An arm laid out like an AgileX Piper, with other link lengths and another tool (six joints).
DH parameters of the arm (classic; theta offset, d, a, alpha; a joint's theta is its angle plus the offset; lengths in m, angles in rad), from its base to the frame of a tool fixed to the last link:
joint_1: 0 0.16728 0 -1.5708
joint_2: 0.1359 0 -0.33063 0
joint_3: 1.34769 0 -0.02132 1.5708
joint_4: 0 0.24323 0 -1.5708
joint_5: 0 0 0 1.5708
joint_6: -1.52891 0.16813 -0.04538 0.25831
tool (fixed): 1.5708 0.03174 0 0
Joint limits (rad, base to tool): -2.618..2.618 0..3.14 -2.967..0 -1.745..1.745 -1.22..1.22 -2.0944..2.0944
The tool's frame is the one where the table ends.
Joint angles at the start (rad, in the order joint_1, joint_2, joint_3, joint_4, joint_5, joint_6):
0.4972 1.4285 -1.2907 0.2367 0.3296 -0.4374
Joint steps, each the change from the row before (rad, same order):
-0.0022 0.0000 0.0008 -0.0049 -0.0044 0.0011
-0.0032 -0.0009 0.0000 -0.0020 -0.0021 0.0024
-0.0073 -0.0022 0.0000 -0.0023 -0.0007 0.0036
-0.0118 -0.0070 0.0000 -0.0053 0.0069 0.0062
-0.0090 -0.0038 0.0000 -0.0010 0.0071 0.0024
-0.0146 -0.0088 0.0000 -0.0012 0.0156 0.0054
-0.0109 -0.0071 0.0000 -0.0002 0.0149 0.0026
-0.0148 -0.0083 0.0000 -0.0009 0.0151 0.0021
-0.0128 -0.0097 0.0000 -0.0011 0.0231 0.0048
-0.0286 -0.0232 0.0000 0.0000 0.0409 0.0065
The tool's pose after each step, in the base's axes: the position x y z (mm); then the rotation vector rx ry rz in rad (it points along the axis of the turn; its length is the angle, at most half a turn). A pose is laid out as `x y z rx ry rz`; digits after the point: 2 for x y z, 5 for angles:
344.11 254.59 436.60 -0.61942 1.57774 0.35587
344.99 253.28 437.34 -0.61490 1.57626 0.35286
346.48 250.38 438.41 -0.60644 1.57617 0.34742
347.31 245.16 440.09 -0.59622 1.57955 0.33871
348.00 241.52 440.47 -0.58950 1.58508 0.33349
348.01 235.35 441.54 -0.57780 1.59571 0.32676
347.47 230.74 441.95 -0.57106 1.60567 0.32202
347.42 224.61 442.74 -0.56181 1.61524 0.31361
345.75 219.08 442.77 -0.55457 1.63103 0.30901
342.08 206.85 445.19 -0.53554 1.65404 0.29731

